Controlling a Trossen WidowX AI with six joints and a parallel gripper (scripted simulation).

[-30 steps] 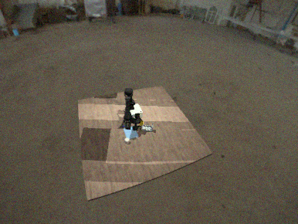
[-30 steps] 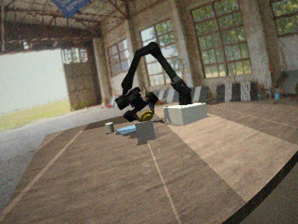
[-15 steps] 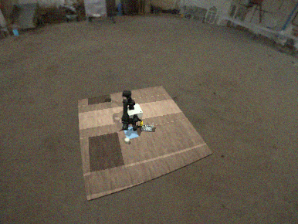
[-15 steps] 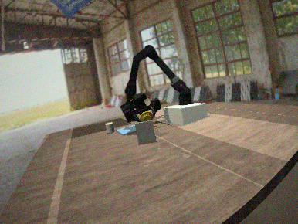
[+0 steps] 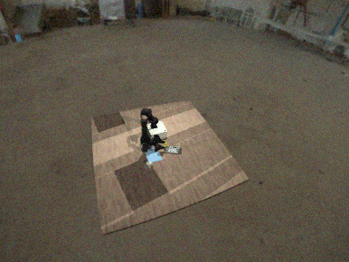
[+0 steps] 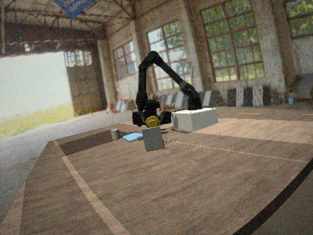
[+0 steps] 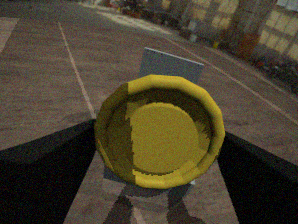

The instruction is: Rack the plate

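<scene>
My gripper tip is now 60 mm to the right of the grey dish rack, 40 mm above it and 30 mm short of it. The rest, counted from my gripper tip: yellow plate (10 mm to the right); white cup (200 mm to the right, 150 mm ahead, 40 mm below).
</scene>
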